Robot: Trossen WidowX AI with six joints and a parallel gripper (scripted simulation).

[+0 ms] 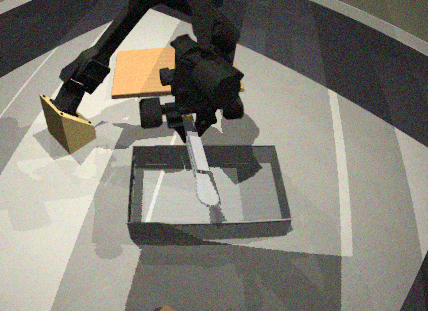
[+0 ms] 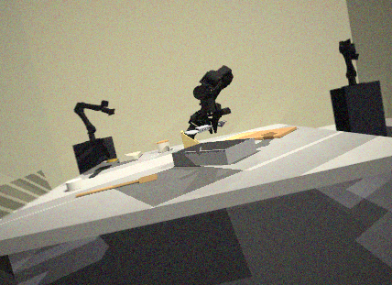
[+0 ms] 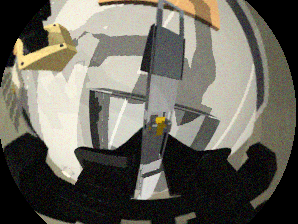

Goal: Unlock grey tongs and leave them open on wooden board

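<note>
Right now my gripper tip is 4 cm below the yellow lock, 2 cm past it and 1 cm to the right of it. The rest, counted from my gripper tip: wooden board (33 cm behind, 24 cm to the left, 9 cm below); cup (54 cm behind, 35 cm to the right, 7 cm below); grey roasting tin (7 cm below, 7 cm ahead, 2 cm to the right).
</note>
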